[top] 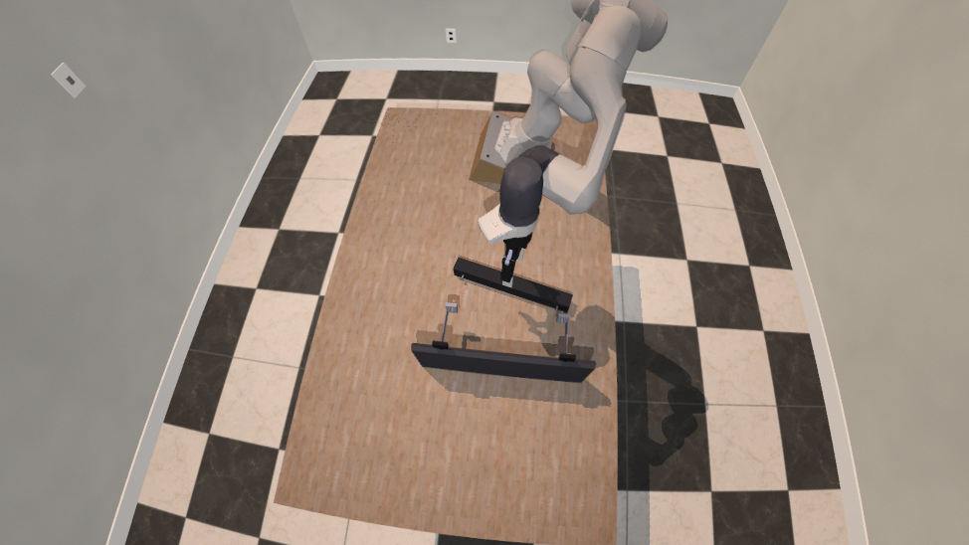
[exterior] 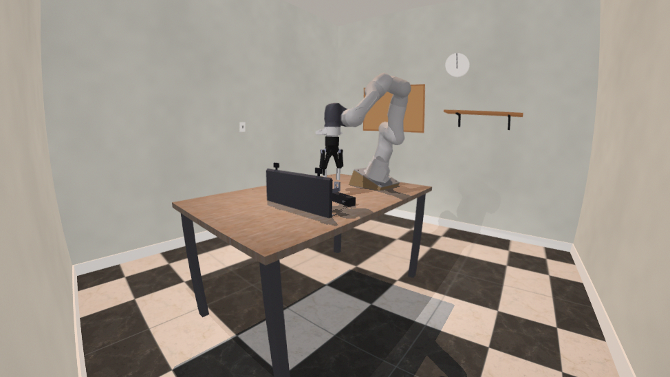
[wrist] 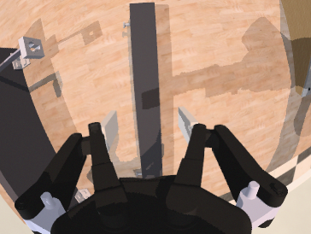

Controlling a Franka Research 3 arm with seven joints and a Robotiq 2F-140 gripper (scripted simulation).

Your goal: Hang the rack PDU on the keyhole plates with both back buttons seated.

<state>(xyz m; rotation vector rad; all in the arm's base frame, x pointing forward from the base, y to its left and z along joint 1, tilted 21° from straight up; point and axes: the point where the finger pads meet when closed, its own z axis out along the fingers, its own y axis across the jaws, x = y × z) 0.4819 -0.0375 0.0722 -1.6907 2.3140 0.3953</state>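
My gripper is now 2 cm short of the rack PDU and 11 cm above it. Also, from my hand: dark upright panel 26 cm ahead, 2 cm to the right, 5 cm below.
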